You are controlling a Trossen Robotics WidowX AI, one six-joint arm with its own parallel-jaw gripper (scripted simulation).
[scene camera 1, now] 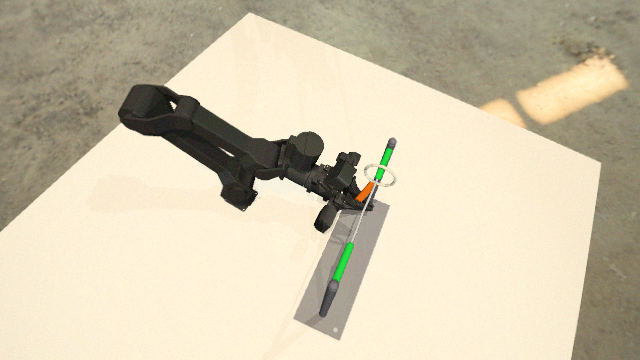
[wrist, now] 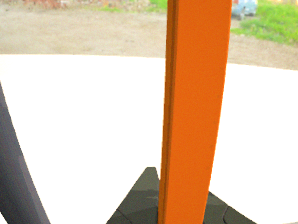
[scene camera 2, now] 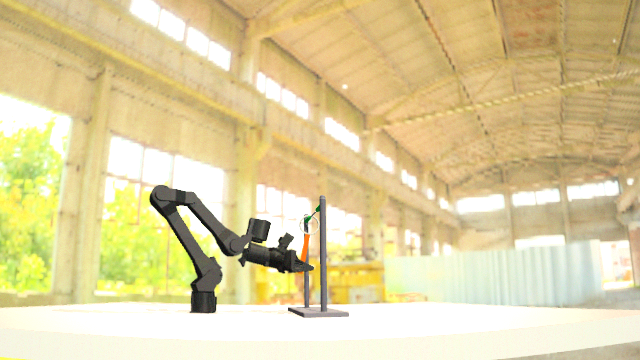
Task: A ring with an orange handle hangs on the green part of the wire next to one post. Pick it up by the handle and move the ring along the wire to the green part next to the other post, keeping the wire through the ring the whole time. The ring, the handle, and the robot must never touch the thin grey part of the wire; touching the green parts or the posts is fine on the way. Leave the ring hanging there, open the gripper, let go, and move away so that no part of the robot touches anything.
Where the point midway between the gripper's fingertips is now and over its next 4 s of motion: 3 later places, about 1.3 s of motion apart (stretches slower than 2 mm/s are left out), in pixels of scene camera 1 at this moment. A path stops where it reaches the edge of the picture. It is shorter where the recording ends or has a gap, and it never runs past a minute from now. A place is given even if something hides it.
My gripper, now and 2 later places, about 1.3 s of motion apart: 372, 208; 353, 198; 335, 191
